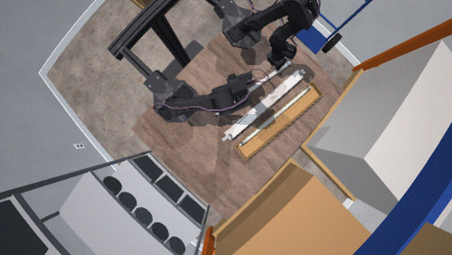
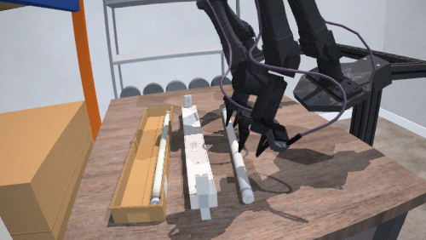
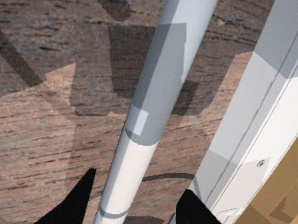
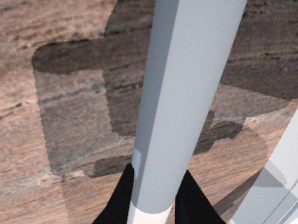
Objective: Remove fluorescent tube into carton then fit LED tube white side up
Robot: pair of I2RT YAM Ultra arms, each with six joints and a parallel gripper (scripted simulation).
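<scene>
My left hand is 20 mm past the LED tube, 170 mm to the left of it and 50 mm above it. Also, from my left hand: old fluorescent tube 200 mm ahead, 210 mm to the right, 50 mm below; carton 240 mm ahead, 220 mm to the right, 40 mm below; grey light fixture 100 mm ahead, 210 mm to the right, 10 mm below.
Now: the LED tube 30 mm ahead of my right hand, 120 mm to the left of it and 10 mm below it. Round my right hand: old fluorescent tube (250 mm ahead, 70 mm to the left); then carton (280 mm ahead, 70 mm to the left); then grey light fixture (150 mm ahead, 80 mm to the left, 30 mm above).
</scene>
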